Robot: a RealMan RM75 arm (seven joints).
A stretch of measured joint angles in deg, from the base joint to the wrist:
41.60 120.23 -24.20 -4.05 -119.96 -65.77 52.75
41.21 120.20 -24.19 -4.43 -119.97 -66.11 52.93
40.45 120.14 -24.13 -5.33 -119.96 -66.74 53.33
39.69 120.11 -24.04 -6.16 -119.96 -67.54 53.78
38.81 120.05 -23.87 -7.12 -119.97 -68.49 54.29
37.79 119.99 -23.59 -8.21 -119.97 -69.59 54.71
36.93 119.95 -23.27 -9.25 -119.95 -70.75 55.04
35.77 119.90 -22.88 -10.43 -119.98 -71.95 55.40
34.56 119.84 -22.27 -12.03 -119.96 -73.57 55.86
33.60 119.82 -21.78 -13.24 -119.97 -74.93 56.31
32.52 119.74 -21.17 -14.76 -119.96 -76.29 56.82
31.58 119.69 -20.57 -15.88 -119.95 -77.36 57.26
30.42 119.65 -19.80 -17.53 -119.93 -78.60 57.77
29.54 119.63 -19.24 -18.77 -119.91 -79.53 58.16
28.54 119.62 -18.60 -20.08 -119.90 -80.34 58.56
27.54 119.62 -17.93 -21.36 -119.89 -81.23 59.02
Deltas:
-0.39 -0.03 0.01 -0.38 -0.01 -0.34 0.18
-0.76 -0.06 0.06 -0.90 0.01 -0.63 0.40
-0.76 -0.03 0.09 -0.83 0.00 -0.80 0.45
-0.88 -0.06 0.17 -0.96 -0.01 -0.95 0.51
-1.02 -0.06 0.28 -1.09 0.00 -1.10 0.42
-0.86 -0.04 0.32 -1.04 0.02 -1.16 0.33
-1.16 -0.05 0.39 -1.18 -0.03 -1.20 0.36
-1.21 -0.06 0.61 -1.60 0.02 -1.62 0.46
-0.96 -0.02 0.49 -1.21 -0.01 -1.36 0.45
-1.08 -0.08 0.61 -1.52 0.01 -1.36 0.51
-0.94 -0.05 0.60 -1.12 0.01 -1.07 0.44
-1.16 -0.04 0.77 -1.65 0.02 -1.24 0.51
-0.88 -0.02 0.56 -1.24 0.02 -0.93 0.39
-1.00 -0.01 0.64 -1.31 0.01 -0.81 0.40
-1.00 0.00 0.67 -1.28 0.01 -0.89 0.46

